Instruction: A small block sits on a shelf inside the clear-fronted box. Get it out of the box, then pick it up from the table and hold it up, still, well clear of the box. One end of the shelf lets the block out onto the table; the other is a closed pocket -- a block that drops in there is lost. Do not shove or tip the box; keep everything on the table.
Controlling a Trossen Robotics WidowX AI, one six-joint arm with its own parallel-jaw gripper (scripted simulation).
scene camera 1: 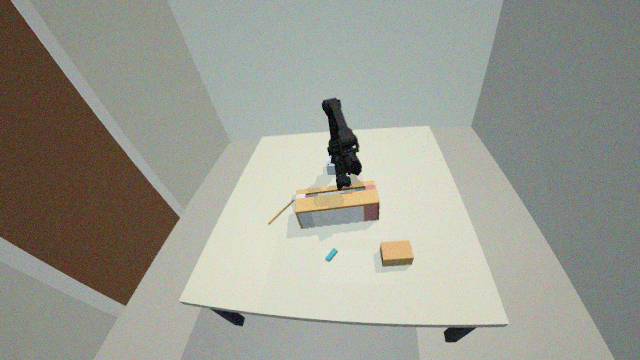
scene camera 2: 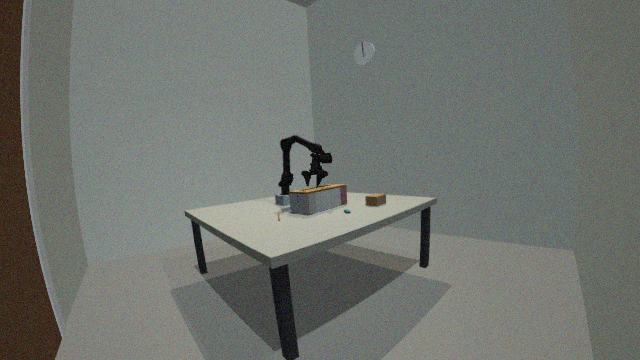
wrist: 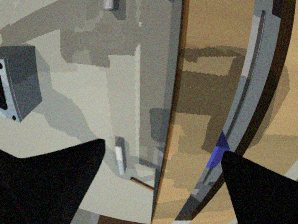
box: scene camera 1; scene camera 2; wrist 225,72
same spot on box: (scene camera 2: 307,201) = (scene camera 1: 297,219)
